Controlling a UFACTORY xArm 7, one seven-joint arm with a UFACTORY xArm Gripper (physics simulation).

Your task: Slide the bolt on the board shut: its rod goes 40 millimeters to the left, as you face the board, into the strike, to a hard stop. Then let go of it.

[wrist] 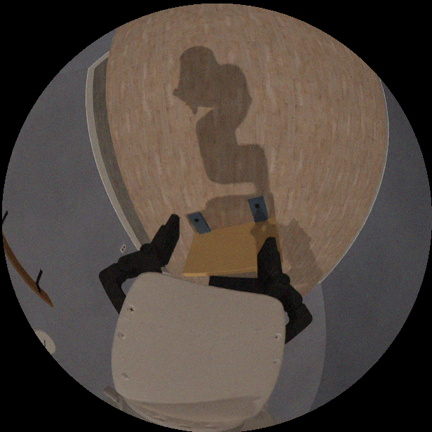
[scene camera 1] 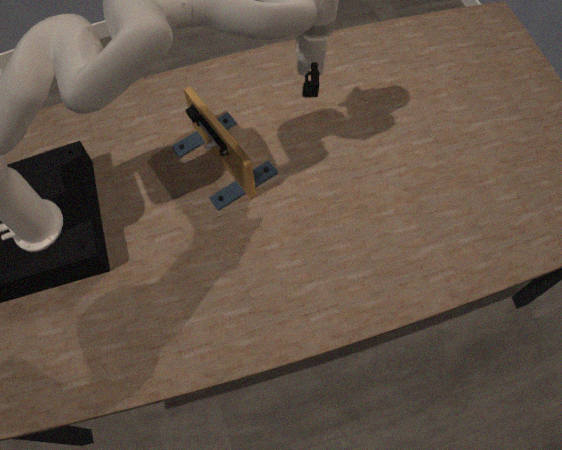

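Where they show: gripper, fingertip midpoint: (scene camera 1: 307, 79); arm's base at its link origin: (scene camera 1: 38, 226).
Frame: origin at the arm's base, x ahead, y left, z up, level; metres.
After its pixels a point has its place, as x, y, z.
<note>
The yellow board (scene camera 1: 239, 159) {0.473, -0.042, 0.052} (wrist: 225, 250) stands upright on two blue feet. The dark bolt (scene camera 1: 212, 132) {0.442, 0.059, 0.034} is mounted along the board's face on the side toward the robot base, with a black block (scene camera 1: 192, 113) {0.414, 0.128, 0.033} at its far end. A small light grey piece shows below the bolt. The rod's exact position is too small to tell in the scene view. My gripper (scene camera 1: 310, 91) {0.662, 0.047, 0.133} (wrist: 221, 236) is open and empty. It hangs above the table, apart from the board, to its right in the scene view. In the wrist view the board shows beyond and between the fingers, and my gripper's body hides its lower part.
The blue feet (scene camera 1: 230, 195) {0.439, -0.041, -0.089} (scene camera 1: 185, 145) {0.377, 0.134, -0.090} (wrist: 257, 206) rest on the wooden table (scene camera 1: 375, 225) {0.725, -0.229, -0.097} (wrist: 310, 125) and stick out on both sides of the board. The black base block (scene camera 1: 82, 215) {0.108, -0.015, 0.001} stands at the left with the arm on it. The arm reaches over behind the board.
</note>
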